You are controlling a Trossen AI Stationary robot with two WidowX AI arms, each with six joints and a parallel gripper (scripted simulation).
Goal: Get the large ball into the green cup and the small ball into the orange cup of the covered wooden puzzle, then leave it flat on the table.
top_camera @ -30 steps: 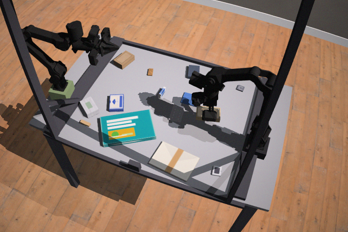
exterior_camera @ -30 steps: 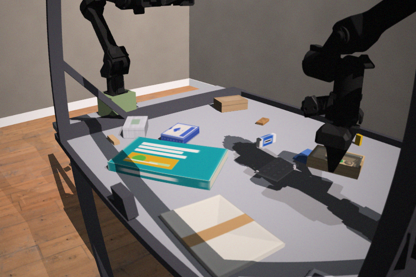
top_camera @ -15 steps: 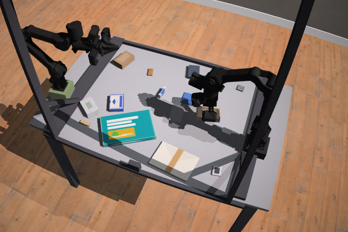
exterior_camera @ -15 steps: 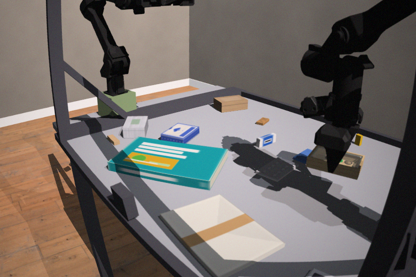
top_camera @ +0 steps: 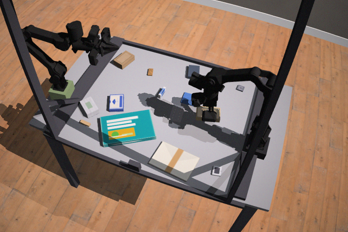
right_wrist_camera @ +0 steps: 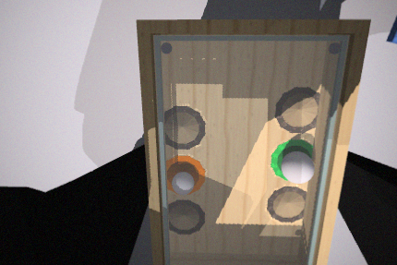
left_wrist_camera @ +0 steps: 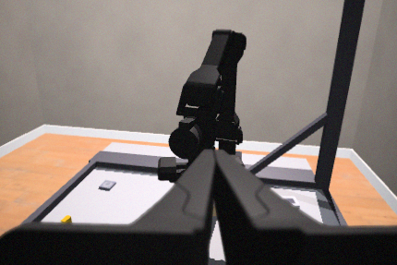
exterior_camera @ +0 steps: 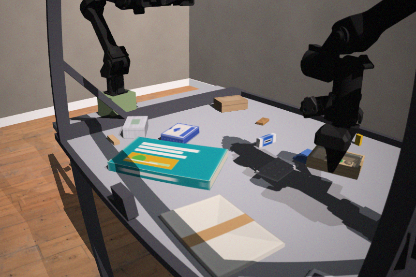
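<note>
Right now my right hand is 3 cm above the covered wooden puzzle.
</note>
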